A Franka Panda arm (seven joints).
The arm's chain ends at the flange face. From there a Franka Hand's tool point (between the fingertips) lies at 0.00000 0.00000 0.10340 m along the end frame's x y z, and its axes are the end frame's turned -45 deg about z.
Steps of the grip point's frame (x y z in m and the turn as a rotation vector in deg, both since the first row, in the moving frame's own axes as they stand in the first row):
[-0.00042 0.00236 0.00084 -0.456 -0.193 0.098]
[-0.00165 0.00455 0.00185 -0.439 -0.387 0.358]
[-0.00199 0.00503 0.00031 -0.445 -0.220 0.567]
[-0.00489 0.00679 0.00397 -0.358 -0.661 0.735]
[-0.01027 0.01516 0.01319 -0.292 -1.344 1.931]
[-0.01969 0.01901 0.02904 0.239 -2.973 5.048]
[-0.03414 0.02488 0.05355 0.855 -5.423 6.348]
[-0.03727 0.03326 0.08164 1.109 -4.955 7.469]
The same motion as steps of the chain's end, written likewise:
[0.00104 0.00114 0.00084 -0.459 0.186 0.098]
[0.00199 0.00333 0.00186 -0.584 0.037 0.358]
[0.00187 0.00411 0.00031 -0.470 0.159 0.567]
[0.00174 0.00696 0.00398 -0.721 -0.214 0.735]
[0.00483 0.01592 0.01322 -1.157 -0.744 1.931]
[0.00376 0.02406 0.02918 -1.933 -2.271 5.048]
[0.00176 0.03637 0.05402 -3.230 -4.439 6.348]
[0.00519 0.04549 0.08205 -2.720 -4.288 7.469]

